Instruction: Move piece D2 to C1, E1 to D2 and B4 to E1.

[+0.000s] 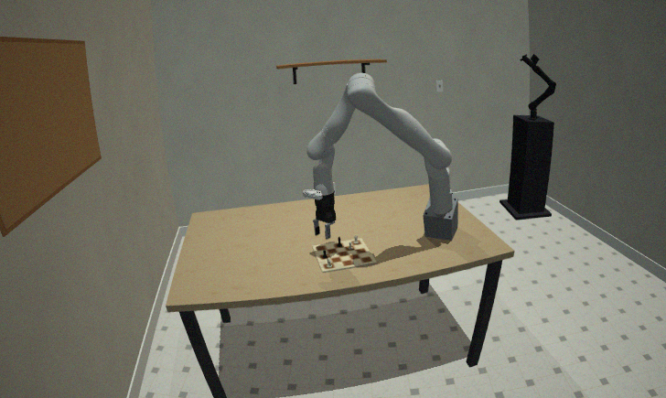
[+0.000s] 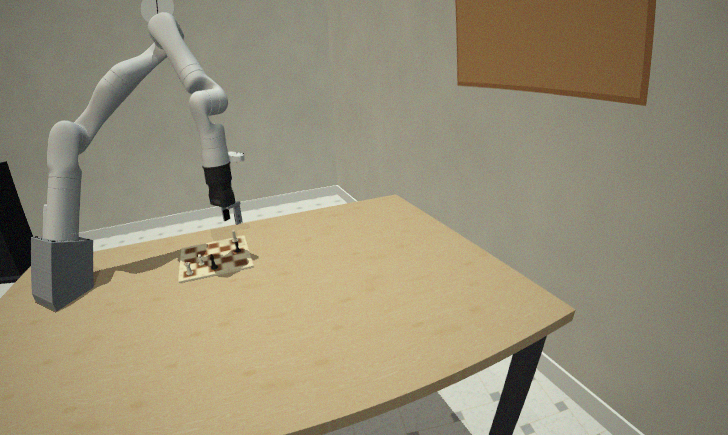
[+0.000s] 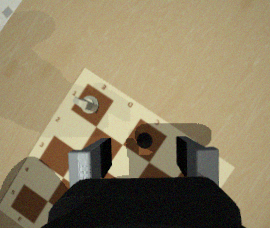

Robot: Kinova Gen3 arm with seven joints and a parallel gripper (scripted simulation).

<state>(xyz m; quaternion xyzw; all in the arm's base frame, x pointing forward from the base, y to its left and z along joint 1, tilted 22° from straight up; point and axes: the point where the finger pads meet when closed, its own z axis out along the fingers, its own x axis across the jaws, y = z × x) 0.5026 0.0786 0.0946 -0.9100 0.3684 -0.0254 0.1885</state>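
Now: hand 100 mm above the white piece, 80 mm to the right of it and 20 mm past it. Also, from my hand: chessboard (120 mm below, 80 mm behind, 20 mm to the right).
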